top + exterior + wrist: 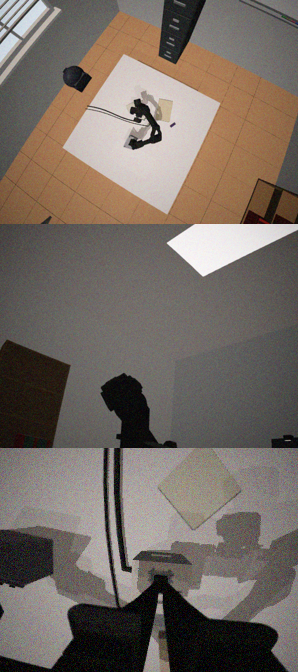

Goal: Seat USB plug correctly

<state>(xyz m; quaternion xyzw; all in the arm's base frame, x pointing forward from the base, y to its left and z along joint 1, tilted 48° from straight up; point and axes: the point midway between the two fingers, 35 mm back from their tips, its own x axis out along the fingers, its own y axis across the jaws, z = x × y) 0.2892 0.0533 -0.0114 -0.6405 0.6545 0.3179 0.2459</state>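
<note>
My gripper tip is 20 mm above the USB plug. Round my gripper tip: USB socket (40 mm below); pale square sheet (130 mm to the left, 100 mm below, 40 mm ahead); beige pad (220 mm to the right, 160 mm ahead, 100 mm below).
</note>
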